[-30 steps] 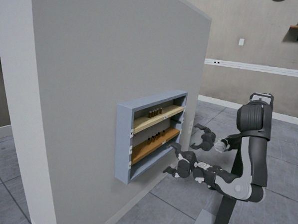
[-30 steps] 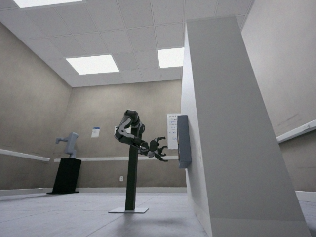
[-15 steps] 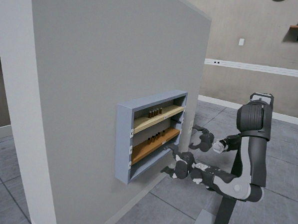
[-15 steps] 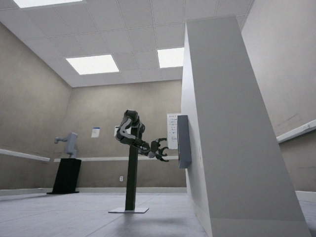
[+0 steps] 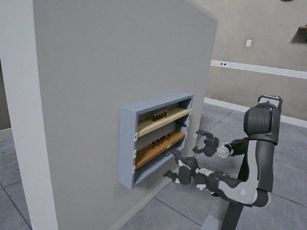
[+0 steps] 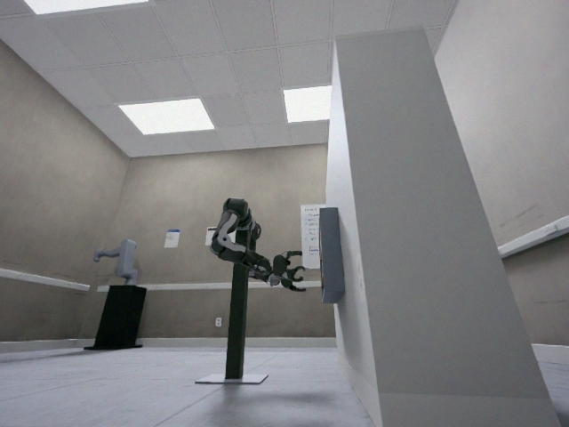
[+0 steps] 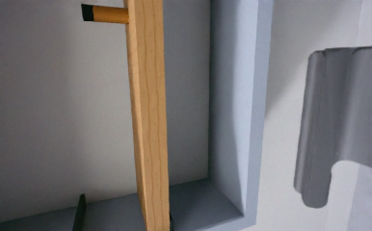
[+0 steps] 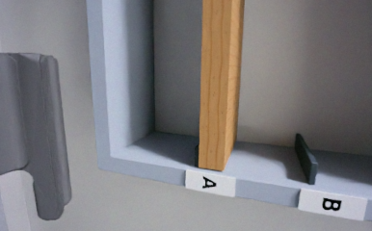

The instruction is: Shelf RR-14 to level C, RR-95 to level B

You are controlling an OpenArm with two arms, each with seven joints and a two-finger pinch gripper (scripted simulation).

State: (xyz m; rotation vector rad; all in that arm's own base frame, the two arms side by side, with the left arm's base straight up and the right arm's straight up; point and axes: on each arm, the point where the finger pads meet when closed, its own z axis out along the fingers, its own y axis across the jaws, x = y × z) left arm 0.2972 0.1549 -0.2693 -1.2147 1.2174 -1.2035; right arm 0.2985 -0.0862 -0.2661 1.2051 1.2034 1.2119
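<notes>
Now: right hand 10 cm short of the orange-brown shelf, 17 cm to the right of it and 2 cm above it. Also, from my right hand: pale shelf 10 cm ahead, 18 cm to the left, 13 cm above; blue-grey wall rack 12 cm ahead, 19 cm to the left, 6 cm above; grey wall 31 cm ahead, 12 cm to the left, 14 cm above.
</notes>
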